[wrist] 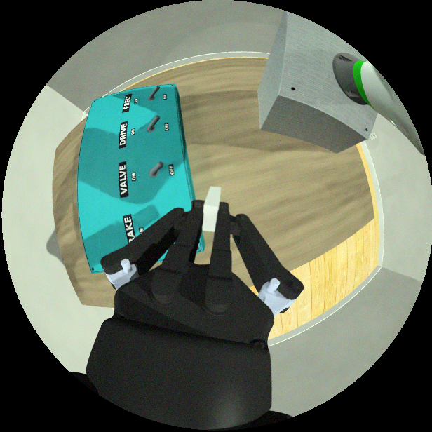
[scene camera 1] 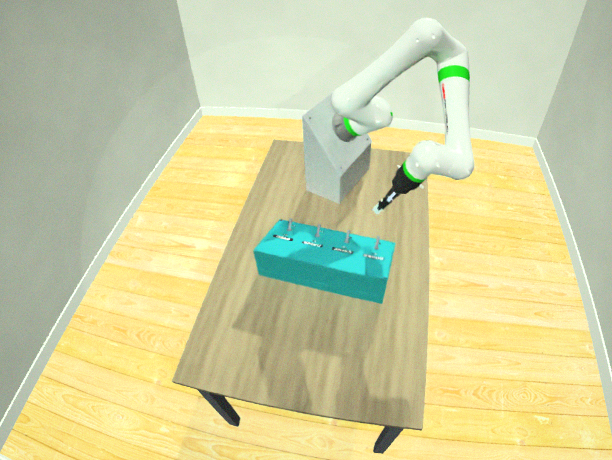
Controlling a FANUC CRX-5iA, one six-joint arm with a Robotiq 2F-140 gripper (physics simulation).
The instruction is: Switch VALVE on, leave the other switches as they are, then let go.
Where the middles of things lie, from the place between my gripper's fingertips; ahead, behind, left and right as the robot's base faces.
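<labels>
Counted from my hand, the teal switch box (scene camera 1: 326, 261) is 140 mm to the right, 190 mm ahead and 90 mm below.
</labels>
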